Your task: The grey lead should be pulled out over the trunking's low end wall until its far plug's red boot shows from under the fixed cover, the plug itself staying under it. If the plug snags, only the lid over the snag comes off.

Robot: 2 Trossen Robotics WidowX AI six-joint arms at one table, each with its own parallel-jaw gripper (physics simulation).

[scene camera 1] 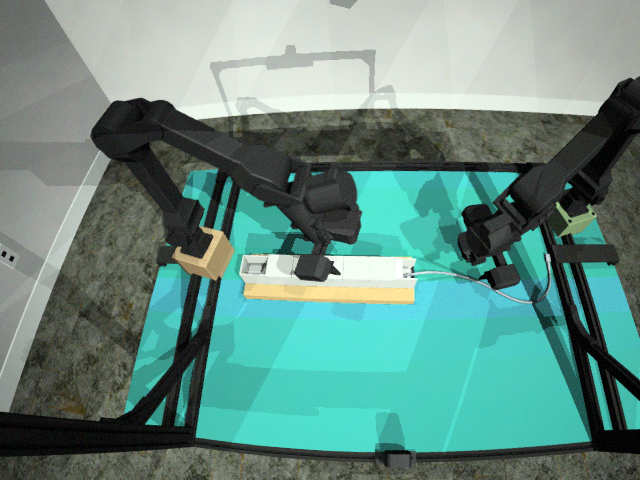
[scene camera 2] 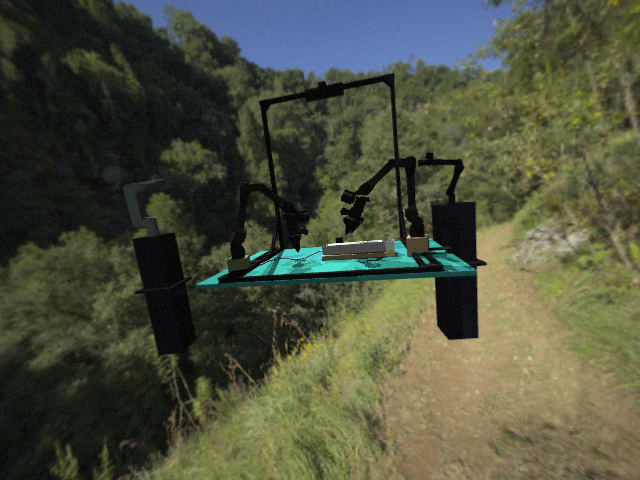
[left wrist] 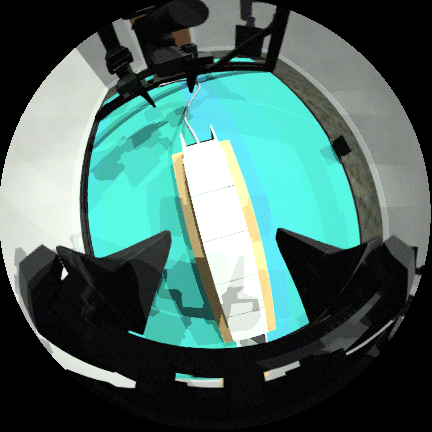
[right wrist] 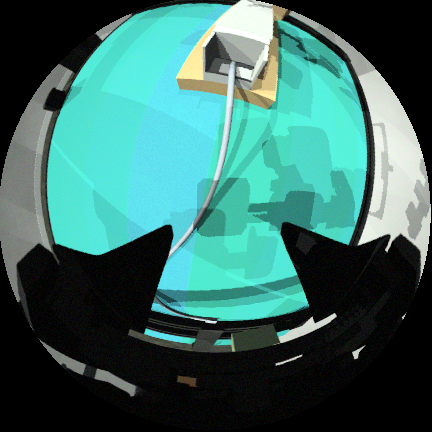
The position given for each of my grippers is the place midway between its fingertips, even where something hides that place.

I see my left gripper (scene camera 1: 344,255), my right gripper (scene camera 1: 473,261), a grey lead (right wrist: 231,72) and a trunking (right wrist: 206,68).
My left gripper shows as well in the left wrist view (left wrist: 224,235). My right gripper is seen too in the left wrist view (left wrist: 172,98) and in the right wrist view (right wrist: 228,229). The trunking also shows in the left wrist view (left wrist: 190,149).
